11 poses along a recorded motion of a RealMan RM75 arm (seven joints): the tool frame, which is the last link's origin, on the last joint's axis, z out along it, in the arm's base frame.
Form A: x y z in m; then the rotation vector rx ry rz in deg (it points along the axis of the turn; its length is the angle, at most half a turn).
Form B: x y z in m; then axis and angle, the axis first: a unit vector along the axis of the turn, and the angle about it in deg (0 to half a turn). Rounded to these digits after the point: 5 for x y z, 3 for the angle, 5 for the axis.
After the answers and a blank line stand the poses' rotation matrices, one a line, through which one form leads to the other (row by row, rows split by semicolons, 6 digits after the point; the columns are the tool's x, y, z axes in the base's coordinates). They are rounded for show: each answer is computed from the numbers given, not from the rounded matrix.
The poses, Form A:
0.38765 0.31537 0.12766 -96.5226 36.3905 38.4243
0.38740 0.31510 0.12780 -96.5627 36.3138 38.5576
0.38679 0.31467 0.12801 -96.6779 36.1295 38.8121
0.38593 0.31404 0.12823 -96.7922 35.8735 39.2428
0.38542 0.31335 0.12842 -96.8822 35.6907 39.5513
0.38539 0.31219 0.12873 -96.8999 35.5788 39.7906
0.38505 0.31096 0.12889 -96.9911 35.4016 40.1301
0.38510 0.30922 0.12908 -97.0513 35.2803 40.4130
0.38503 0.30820 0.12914 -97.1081 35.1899 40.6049
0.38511 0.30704 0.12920 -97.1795 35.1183 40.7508
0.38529 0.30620 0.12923 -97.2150 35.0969 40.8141
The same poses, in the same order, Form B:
0.38765 0.31537 0.12766 -0.87685 0.33059 0.34906 110.079
0.38740 0.31510 0.12780 -0.87677 0.32972 0.35009 110.135
0.38679 0.31467 0.12801 -0.87678 0.32766 0.35199 110.265
0.38593 0.31404 0.12823 -0.87647 0.32484 0.35535 110.434
0.38542 0.31335 0.12842 -0.87626 0.32281 0.35772 110.564
0.38539 0.31219 0.12873 -0.87590 0.32161 0.35968 110.629
0.38505 0.31096 0.12889 -0.87557 0.31958 0.36227 110.774
0.38510 0.30922 0.12908 -0.87519 0.31815 0.36444 110.891
0.38503 0.30820 0.12914 -0.87499 0.31708 0.36587 110.982
0.38511 0.30704 0.12920 -0.87490 0.31617 0.36687 111.076
0.38529 0.30620 0.12923 -0.87484 0.31584 0.36729 111.123

0.689518 -0.717239 -0.100660; -0.061545 -0.196503 0.978570; -0.721649 -0.668547 -0.179635
0.689104 -0.717299 -0.103044; -0.059905 -0.198095 0.978351; -0.722182 -0.668012 -0.179478
0.688643 -0.716993 -0.108131; -0.056589 -0.201813 0.977788; -0.722889 -0.667228 -0.179550
0.687277 -0.717107 -0.115791; -0.051125 -0.206763 0.977054; -0.724594 -0.665588 -0.178766
0.686279 -0.717148 -0.121321; -0.047285 -0.210440 0.976463; -0.725799 -0.664389 -0.178331
0.685185 -0.717554 -0.125049; -0.044324 -0.212443 0.976168; -0.727019 -0.663313 -0.177367
0.683854 -0.717782 -0.130893; -0.040351 -0.216331 0.975486; -0.728502 -0.661808 -0.176902
0.682508 -0.718217 -0.135455; -0.037257 -0.219279 0.974951; -0.729928 -0.660365 -0.176419
0.681670 -0.718391 -0.138710; -0.035175 -0.221541 0.974516; -0.730814 -0.659419 -0.176288
0.681095 -0.718415 -0.141383; -0.033748 -0.223692 0.974075; -0.731416 -0.658667 -0.176601
0.680784 -0.718491 -0.142496; -0.033273 -0.224670 0.973867; -0.731729 -0.658251 -0.176858

